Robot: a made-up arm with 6 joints.
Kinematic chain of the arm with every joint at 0, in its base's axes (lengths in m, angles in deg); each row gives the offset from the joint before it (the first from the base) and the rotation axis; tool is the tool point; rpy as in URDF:
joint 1: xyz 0 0 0.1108 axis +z
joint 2: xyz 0 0 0 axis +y
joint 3: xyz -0.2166 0 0.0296 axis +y
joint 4: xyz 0.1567 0 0.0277 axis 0.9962 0 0.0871
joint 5: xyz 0 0 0 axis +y
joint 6: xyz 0.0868 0 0.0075 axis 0.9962 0 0.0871
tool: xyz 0 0 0 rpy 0 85 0
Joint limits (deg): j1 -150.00..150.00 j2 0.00..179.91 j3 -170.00..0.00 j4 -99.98..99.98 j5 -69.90..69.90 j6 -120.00..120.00
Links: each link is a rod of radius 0.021 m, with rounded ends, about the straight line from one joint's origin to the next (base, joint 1, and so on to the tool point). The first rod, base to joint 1, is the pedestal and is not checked.
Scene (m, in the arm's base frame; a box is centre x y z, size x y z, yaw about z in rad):
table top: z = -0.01
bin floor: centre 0.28 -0.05 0 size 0.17 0.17 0.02 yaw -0.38
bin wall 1: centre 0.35 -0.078 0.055 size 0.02 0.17 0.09 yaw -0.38
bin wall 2: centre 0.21 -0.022 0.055 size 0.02 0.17 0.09 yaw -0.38
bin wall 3: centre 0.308 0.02 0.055 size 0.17 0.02 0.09 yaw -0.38
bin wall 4: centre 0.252 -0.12 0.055 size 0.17 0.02 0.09 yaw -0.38
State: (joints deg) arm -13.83 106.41 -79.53 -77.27 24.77 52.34
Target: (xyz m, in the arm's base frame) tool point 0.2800 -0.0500 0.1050
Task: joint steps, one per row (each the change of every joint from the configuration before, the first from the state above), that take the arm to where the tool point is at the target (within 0.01 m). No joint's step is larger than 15 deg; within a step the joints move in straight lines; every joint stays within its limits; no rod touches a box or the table.
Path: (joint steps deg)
1: 5.19 5.94 8.63 1.40 -0.81 0.00
2: 5.19 5.94 8.63 1.40 -0.81 0.00

